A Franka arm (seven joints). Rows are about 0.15 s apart.
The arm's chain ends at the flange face. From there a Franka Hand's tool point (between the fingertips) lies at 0.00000 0.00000 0.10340 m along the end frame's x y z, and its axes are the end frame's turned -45 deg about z.
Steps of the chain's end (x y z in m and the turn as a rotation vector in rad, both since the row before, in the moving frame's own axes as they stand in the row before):
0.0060 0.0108 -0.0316 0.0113 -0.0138 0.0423
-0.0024 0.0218 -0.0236 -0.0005 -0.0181 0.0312
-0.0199 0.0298 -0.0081 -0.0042 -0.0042 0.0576
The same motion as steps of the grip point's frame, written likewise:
-0.0035 0.0100 -0.0316 0.0177 -0.0018 0.0423
-0.0185 0.0124 -0.0236 0.0124 -0.0132 0.0312
-0.0358 0.0070 -0.0081 0.0000 -0.0059 0.0576

